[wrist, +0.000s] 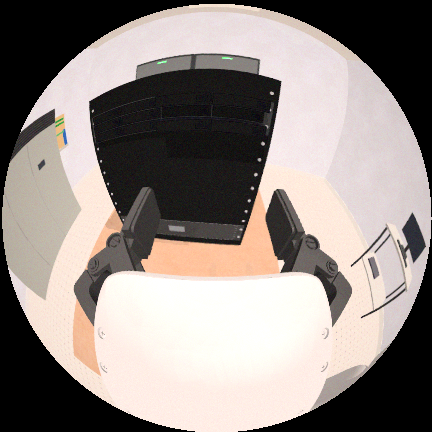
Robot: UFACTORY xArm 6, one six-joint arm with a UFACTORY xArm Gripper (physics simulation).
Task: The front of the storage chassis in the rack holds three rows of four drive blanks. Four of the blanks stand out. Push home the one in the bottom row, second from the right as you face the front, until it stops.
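Places are measured from the arm's base along level axes (x ahead, y left, z up), in millimetres.
Pixels of known places: gripper, fingertip midpoint: [212, 201].
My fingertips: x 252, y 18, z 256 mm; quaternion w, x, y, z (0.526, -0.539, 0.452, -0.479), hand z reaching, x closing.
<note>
Behind a point stands the place of what it marks.
The black rack [258, 167] @[x 518, y -67, z 166 mm] stands upright ahead of my gripper, in the upper middle of the wrist view, with its front facing me. The storage chassis [185, 111] @[x 486, y 111, z 298 mm] is in its upper part. Rows of dark drive blanks show faintly across its front. Black on black, I cannot tell which blanks stand out, nor clearly make out the bottom-row blank second from the right. My gripper [212, 201] @[x 252, y 18, z 256 mm] is open and empty. Its two fingers stand wide apart, overlapping the rack's lower part in view, with the chassis above them in the picture.
A grey cabinet [225, 63] with green lights shows behind the rack. A large beige cabinet [40, 205] stands at the left. A light cart [397, 245] with a dark monitor [413, 237] stands at the right. An orange floor area [200, 257] @[x 441, y 68, z -189 mm] lies around the rack's foot.
</note>
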